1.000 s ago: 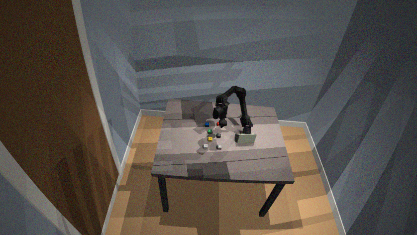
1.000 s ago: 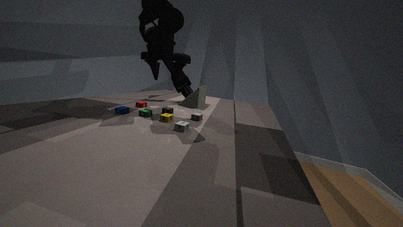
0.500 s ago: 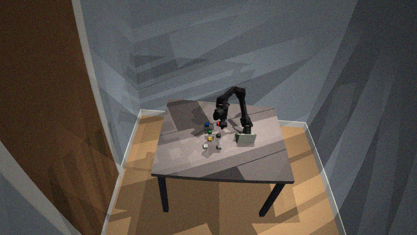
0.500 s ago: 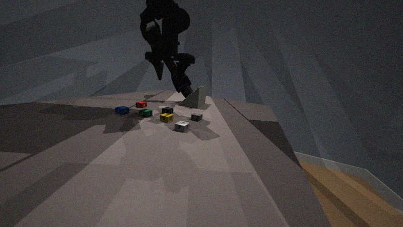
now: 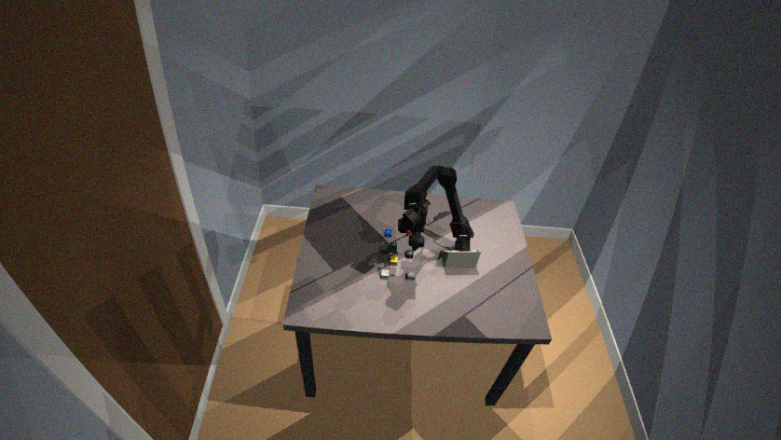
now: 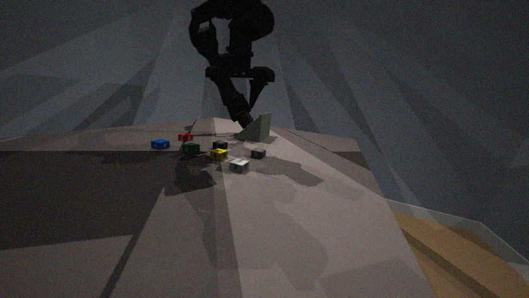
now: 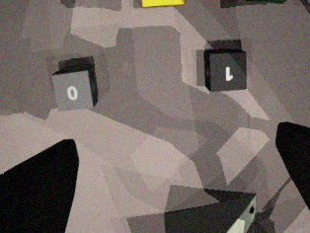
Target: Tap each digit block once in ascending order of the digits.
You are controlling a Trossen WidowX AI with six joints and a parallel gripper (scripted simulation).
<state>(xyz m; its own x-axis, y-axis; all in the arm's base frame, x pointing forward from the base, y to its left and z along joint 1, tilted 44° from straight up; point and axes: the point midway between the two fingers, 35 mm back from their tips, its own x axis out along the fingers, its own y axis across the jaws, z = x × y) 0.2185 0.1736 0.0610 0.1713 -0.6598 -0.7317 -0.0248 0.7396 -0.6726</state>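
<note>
The grey block is 1 cm behind my gripper tip, 7 cm to the left of it and 12 cm below it. Round my gripper tip: green block: 8 cm ahead, 9 cm to the right, 12 cm below; black block: 5 cm to the right, 12 cm below; yellow block: 7 cm ahead, 12 cm below.
</note>
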